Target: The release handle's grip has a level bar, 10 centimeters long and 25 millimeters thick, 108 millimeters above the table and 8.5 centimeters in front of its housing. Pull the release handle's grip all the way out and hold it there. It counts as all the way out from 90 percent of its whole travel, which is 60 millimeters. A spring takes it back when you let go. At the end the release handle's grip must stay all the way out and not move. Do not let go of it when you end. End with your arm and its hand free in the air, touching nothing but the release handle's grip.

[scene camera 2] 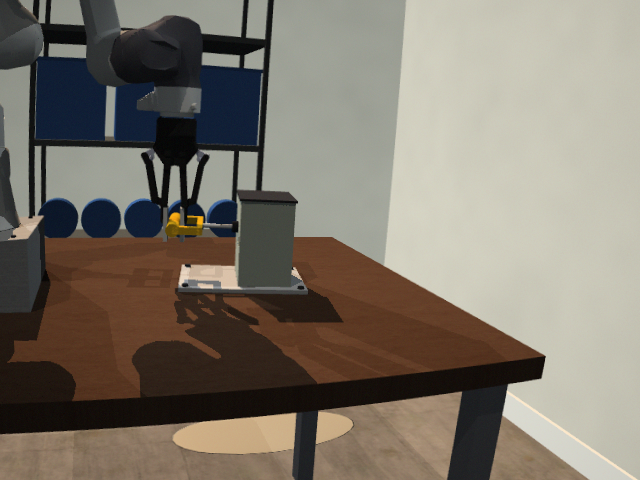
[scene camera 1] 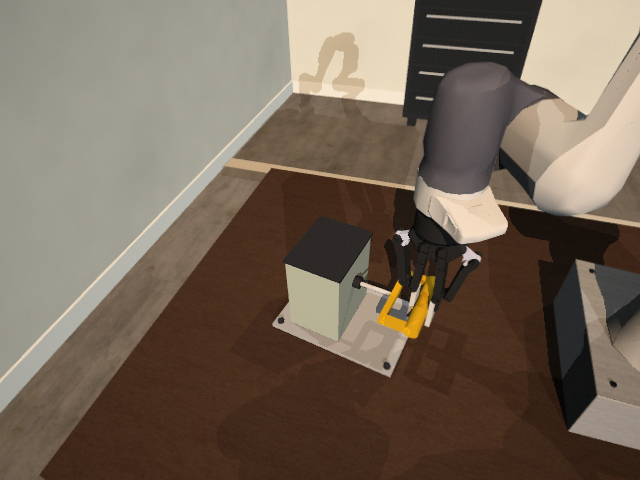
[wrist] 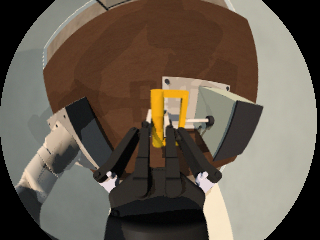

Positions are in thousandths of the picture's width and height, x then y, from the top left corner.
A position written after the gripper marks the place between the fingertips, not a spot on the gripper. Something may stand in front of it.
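Note:
Gripper at (scene camera 1: 655, 661), (scene camera 2: 271, 501) and (wrist: 492, 477). Grey base plate at (scene camera 1: 573, 714), (scene camera 2: 305, 580) and (wrist: 598, 356).

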